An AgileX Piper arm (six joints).
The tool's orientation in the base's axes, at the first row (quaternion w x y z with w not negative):
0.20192 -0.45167 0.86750 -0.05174
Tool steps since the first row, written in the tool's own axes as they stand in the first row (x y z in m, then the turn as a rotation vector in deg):
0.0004 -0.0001 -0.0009 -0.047 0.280 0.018
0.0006 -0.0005 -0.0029 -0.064 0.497 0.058
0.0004 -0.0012 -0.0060 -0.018 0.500 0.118
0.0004 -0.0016 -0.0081 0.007 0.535 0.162
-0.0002 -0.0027 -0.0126 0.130 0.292 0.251
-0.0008 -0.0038 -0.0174 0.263 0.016 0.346
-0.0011 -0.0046 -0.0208 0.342 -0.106 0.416
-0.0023 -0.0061 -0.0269 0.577 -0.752 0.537
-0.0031 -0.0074 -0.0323 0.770 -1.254 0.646
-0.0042 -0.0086 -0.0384 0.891 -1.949 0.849
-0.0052 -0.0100 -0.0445 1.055 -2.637 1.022
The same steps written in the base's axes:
-0.0005 -0.0005 0.0007 -0.182 0.204 -0.078
-0.0011 -0.0010 0.0026 -0.323 0.348 -0.169
-0.0017 -0.0016 0.0057 -0.325 0.319 -0.238
-0.0022 -0.0020 0.0077 -0.347 0.323 -0.296
-0.0028 -0.0026 0.0123 -0.189 0.090 -0.348
-0.0036 -0.0032 0.0172 -0.009 -0.170 -0.400
-0.0042 -0.0037 0.0206 0.071 -0.299 -0.455
-0.0049 -0.0042 0.0269 0.492 -0.856 -0.461
-0.0056 -0.0048 0.0324 0.820 -1.295 -0.482
-0.0065 -0.0052 0.0387 1.369 -1.782 -0.515
-0.0074 -0.0058 0.0449 1.879 -2.301 -0.536

